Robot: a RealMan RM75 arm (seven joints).
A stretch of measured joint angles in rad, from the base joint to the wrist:
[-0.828, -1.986, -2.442, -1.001, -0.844, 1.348, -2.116]
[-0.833, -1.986, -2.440, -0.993, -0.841, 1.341, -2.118]
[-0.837, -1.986, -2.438, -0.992, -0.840, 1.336, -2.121]
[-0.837, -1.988, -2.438, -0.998, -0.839, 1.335, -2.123]
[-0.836, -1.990, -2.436, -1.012, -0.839, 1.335, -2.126]
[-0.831, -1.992, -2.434, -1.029, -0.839, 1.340, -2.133]
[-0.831, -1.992, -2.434, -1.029, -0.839, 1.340, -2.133]
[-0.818, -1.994, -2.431, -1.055, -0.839, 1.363, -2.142]
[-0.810, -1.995, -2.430, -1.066, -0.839, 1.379, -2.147]
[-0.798, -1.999, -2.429, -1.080, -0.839, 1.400, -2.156]
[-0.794, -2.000, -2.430, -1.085, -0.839, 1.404, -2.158]
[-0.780, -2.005, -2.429, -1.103, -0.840, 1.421, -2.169]
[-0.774, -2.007, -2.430, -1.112, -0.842, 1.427, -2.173]
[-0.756, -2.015, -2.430, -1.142, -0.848, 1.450, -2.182]
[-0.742, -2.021, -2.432, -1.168, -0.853, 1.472, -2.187]
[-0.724, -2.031, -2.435, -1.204, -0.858, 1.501, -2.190]
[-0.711, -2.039, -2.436, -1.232, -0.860, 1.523, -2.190]
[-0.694, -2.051, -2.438, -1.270, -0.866, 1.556, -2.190]
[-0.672, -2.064, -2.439, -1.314, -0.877, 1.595, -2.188]
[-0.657, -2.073, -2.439, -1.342, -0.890, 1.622, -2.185]
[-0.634, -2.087, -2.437, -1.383, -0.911, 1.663, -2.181]
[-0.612, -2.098, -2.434, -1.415, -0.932, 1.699, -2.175]
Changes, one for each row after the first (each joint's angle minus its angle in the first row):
[-0.005, 0.000, 0.002, 0.008, 0.003, -0.007, -0.002]
[-0.009, 0.000, 0.004, 0.009, 0.004, -0.012, -0.005]
[-0.009, -0.002, 0.004, 0.003, 0.005, -0.013, -0.007]
[-0.008, -0.004, 0.006, -0.011, 0.005, -0.013, -0.010]
[-0.003, -0.006, 0.008, -0.028, 0.005, -0.008, -0.017]
[-0.003, -0.006, 0.008, -0.028, 0.005, -0.008, -0.017]
[0.010, -0.008, 0.011, -0.054, 0.005, 0.015, -0.026]
[0.018, -0.009, 0.012, -0.065, 0.005, 0.031, -0.031]
[0.030, -0.013, 0.013, -0.079, 0.005, 0.052, -0.040]
[0.034, -0.014, 0.012, -0.084, 0.005, 0.056, -0.042]
[0.048, -0.019, 0.013, -0.102, 0.004, 0.073, -0.053]
[0.054, -0.021, 0.012, -0.111, 0.002, 0.079, -0.057]
[0.072, -0.029, 0.012, -0.141, -0.004, 0.102, -0.066]
[0.086, -0.035, 0.010, -0.167, -0.009, 0.124, -0.071]
[0.104, -0.045, 0.007, -0.203, -0.014, 0.153, -0.074]
[0.117, -0.053, 0.006, -0.231, -0.016, 0.175, -0.074]
[0.134, -0.065, 0.004, -0.269, -0.022, 0.208, -0.074]
[0.156, -0.078, 0.003, -0.313, -0.033, 0.247, -0.072]
[0.171, -0.087, 0.003, -0.341, -0.046, 0.274, -0.069]
[0.194, -0.101, 0.005, -0.382, -0.067, 0.315, -0.065]
[0.216, -0.112, 0.008, -0.414, -0.088, 0.351, -0.059]

